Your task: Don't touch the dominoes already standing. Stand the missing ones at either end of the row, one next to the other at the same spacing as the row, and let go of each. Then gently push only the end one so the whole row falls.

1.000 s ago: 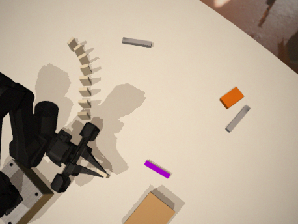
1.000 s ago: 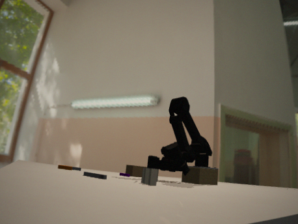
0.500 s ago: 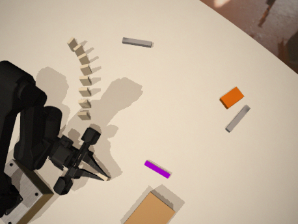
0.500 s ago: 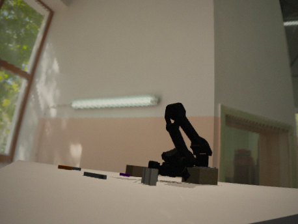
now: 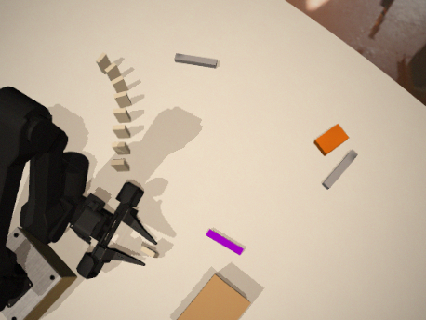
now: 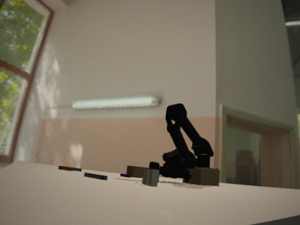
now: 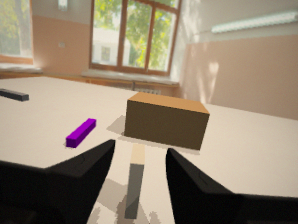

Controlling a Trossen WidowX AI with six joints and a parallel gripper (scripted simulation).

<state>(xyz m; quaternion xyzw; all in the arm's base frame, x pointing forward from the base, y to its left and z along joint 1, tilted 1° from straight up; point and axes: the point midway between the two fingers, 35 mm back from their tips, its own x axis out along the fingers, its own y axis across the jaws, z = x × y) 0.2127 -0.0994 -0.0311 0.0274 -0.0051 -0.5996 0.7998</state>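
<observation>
My gripper tip is now 11 cm short of the purple bar, 7 cm to the left of it and 4 cm above it. The rest, counted from my gripper tip: orange block 41 cm ahead, 9 cm to the right, 4 cm below; box 15 cm to the right, 2 cm below.
</observation>
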